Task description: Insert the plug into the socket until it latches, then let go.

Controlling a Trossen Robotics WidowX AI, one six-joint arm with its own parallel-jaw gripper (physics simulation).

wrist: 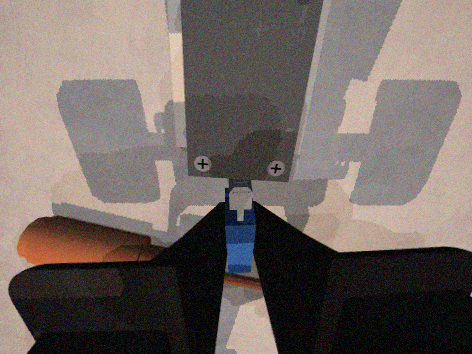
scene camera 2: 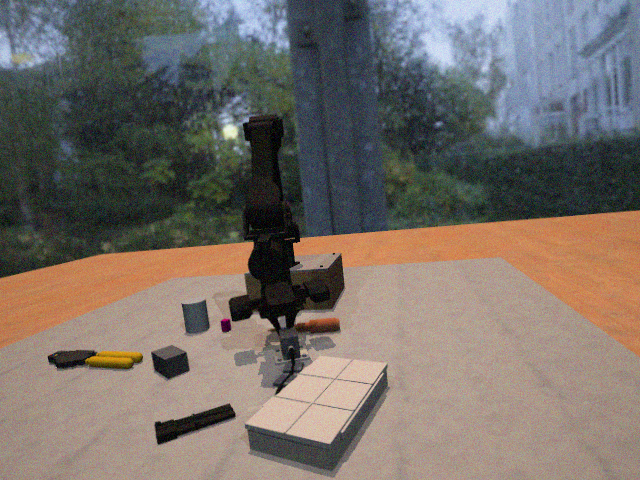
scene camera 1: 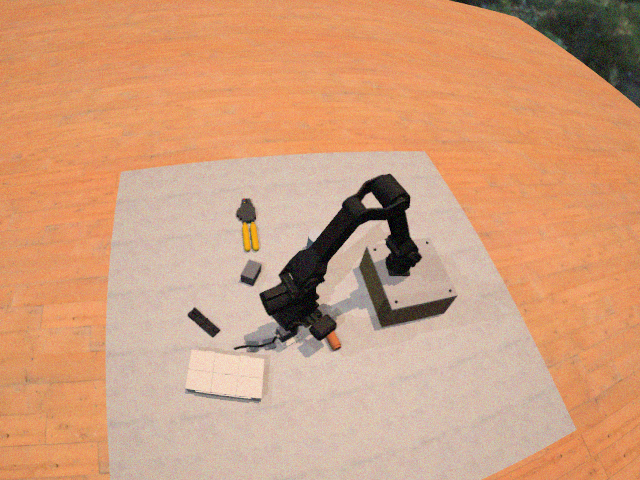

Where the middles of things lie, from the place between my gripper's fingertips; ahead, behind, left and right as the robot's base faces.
Scene:
Right now my hand is 1 cm below the blue plug (wrist: 240, 224). Round my hand: socket (scene camera 2: 289, 340) (5 cm ahead, 3 cm to the left, 1 cm above); then dark cube (scene camera 2: 170, 361) (16 cm to the right, 15 cm ahead, 1 cm above); then orange-handled screwdriver (wrist: 57, 239) (6 cm behind, 1 cm to the left).

